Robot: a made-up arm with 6 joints. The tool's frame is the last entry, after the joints.
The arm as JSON. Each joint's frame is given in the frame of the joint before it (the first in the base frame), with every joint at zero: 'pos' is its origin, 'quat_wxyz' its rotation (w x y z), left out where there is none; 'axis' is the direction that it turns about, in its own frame. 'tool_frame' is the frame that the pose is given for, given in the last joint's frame.
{
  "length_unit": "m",
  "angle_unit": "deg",
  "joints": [
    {
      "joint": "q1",
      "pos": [
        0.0,
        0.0,
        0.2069
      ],
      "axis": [
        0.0,
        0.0,
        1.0
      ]
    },
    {
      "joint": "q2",
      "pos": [
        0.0,
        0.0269,
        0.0
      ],
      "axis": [
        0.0,
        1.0,
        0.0
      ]
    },
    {
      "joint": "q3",
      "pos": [
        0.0,
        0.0,
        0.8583
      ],
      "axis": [
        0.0,
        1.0,
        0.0
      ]
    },
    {
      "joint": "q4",
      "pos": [
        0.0,
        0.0,
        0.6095
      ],
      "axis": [
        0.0,
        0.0,
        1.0
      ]
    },
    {
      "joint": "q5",
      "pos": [
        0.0,
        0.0,
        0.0
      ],
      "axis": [
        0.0,
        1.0,
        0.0
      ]
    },
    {
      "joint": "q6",
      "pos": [
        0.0,
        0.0,
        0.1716
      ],
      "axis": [
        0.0,
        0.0,
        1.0
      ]
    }
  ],
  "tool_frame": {
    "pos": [
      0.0,
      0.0,
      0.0
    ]
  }
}
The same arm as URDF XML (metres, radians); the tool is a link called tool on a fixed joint. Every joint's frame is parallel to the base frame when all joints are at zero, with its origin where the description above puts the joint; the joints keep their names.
<robot name="arm">
<joint name="tool_fixed" type="fixed"><parent link="link6"/><child link="tool"/><origin xyz="0 0 0" rpy="0 0 0"/></joint>
<joint name="q6" type="continuous"><parent link="link5"/><child link="link6"/><origin xyz="0 0 0.1716" rpy="0 0 0"/><axis xyz="0 0 1"/></joint>
<joint name="q5" type="continuous"><parent link="link4"/><child link="link5"/><origin xyz="0 0 0" rpy="0 0 0"/><axis xyz="0 1 0"/></joint>
<joint name="q4" type="continuous"><parent link="link3"/><child link="link4"/><origin xyz="0 0 0.6095" rpy="0 0 0"/><axis xyz="0 0 1"/></joint>
<joint name="q3" type="continuous"><parent link="link2"/><child link="link3"/><origin xyz="0 0 0.8583" rpy="0 0 0"/><axis xyz="0 1 0"/></joint>
<joint name="q2" type="continuous"><parent link="link1"/><child link="link2"/><origin xyz="0 0.0269 0" rpy="0 0 0"/><axis xyz="0 1 0"/></joint>
<joint name="q1" type="continuous"><parent link="base"/><child link="link1"/><origin xyz="0 0 0.2069" rpy="0 0 0"/><axis xyz="0 0 1"/></joint>
<link name="base"/>
<link name="link1"/>
<link name="link2"/>
<link name="link3"/>
<link name="link4"/>
<link name="link5"/>
<link name="link6"/>
<link name="tool"/>
</robot>

